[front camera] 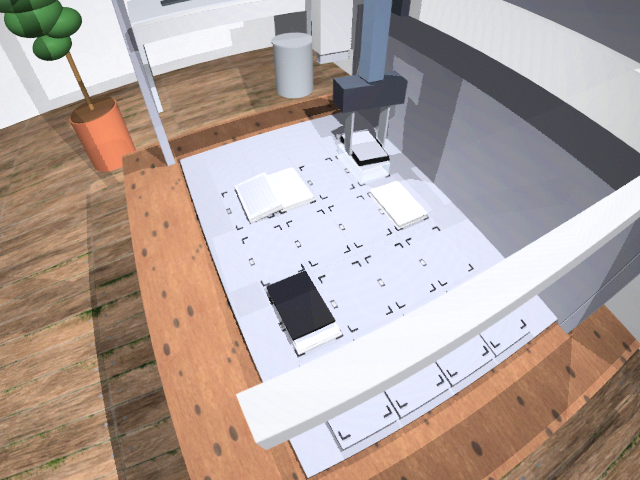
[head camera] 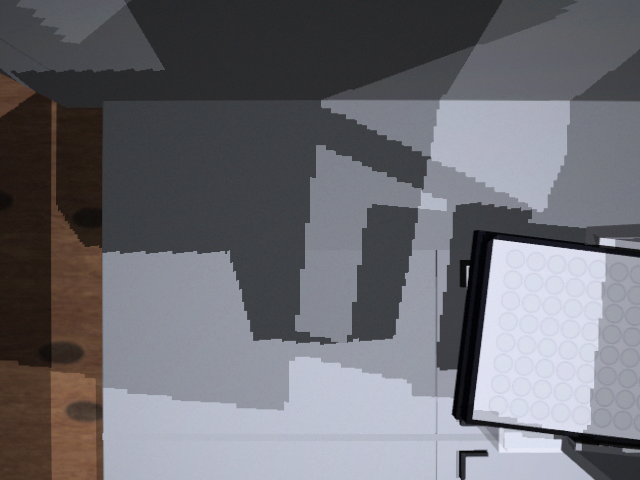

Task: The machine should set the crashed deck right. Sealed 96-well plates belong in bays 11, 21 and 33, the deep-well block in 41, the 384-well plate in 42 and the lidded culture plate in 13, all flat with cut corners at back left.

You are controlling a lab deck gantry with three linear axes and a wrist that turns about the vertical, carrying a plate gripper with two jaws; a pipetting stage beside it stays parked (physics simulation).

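Frame: origin at the robot's base, x back, y right, z up, level; millimetres.
Seen in the pictures: gripper, fingertip midpoint: (front camera: 364, 147) (head camera: 613, 343); robot's base, link origin: (front camera: 223, 194).
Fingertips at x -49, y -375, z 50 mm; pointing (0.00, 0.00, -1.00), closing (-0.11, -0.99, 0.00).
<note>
Pixels of each thing's top centre, then the offset from my fingertips to it. Level surfaces: height alone.
- black-edged plate, top centre: (head camera: 623, 347) (front camera: 364, 144) dx +1, dy +0, dz +8 mm
- pale plate, top centre: (front camera: 257, 191) dx -14, dy +301, dz -22 mm
- black-topped plate, top centre: (front camera: 299, 301) dx -320, dy +332, dz -27 mm
- pale deck, surface height: dz -49 mm
A black-edged plate (front camera: 368, 146) (head camera: 537, 330) with a pale top and round wells lies skewed on a white plate (front camera: 373, 169) at the back right. In the head view it is cut off by the right edge. My gripper (front camera: 366, 148) has its jaws down on opposite long sides of the upper plate, shut on it. A pale plate (front camera: 256, 197) leans tilted on another white plate (front camera: 292, 187) at the back left. A white plate (front camera: 398, 202) lies flat nearer on the right. A black-topped plate (front camera: 301, 304) sits over a white one (front camera: 319, 339) at the front left.
Black corner marks show the bays on the pale deck (front camera: 279, 149) (head camera: 206, 444). A thick white beam (front camera: 439, 330) crosses above the front bays and hides part of them. A grey wall panel (front camera: 465, 155) stands along the right side.
</note>
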